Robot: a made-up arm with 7 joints.
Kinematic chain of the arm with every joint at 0, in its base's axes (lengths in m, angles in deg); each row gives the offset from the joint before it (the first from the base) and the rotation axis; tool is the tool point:
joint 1: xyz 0 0 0.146 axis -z
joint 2: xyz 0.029 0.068 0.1 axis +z
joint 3: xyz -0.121 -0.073 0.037 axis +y
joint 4: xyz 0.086 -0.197 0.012 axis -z
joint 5: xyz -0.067 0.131 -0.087 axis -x
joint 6: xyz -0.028 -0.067 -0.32 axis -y
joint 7: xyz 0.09 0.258 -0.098 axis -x
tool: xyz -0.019 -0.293 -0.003
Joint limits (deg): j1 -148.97..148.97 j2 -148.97..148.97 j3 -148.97..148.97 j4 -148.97..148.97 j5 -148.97..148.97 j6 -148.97..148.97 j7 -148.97..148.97
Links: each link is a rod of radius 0.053 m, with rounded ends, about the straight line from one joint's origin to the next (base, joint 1, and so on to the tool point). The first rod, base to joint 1, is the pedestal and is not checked.
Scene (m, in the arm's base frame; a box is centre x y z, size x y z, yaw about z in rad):
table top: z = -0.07
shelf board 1: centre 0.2 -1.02 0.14 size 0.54 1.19 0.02 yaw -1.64
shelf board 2: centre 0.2 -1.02 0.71 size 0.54 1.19 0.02 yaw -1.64
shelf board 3: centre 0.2 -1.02 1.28 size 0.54 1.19 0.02 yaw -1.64
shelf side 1: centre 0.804 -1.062 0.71 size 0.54 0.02 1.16 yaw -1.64
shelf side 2: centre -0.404 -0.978 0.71 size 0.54 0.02 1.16 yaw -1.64
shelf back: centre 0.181 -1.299 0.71 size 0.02 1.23 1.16 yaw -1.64
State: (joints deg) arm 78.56 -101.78 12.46 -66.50 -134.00 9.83 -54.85
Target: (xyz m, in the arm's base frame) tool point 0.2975 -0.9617 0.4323
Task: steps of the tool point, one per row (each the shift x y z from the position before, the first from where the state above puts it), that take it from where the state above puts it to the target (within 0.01 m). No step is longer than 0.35 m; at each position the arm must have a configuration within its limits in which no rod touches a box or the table.
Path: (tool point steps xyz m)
1: 0.1061 -0.2041 -0.0431
2: 0.0085 -0.2649 -0.0715
3: -0.1150 -0.2704 -0.0955
4: -0.2306 -0.2149 -0.1129

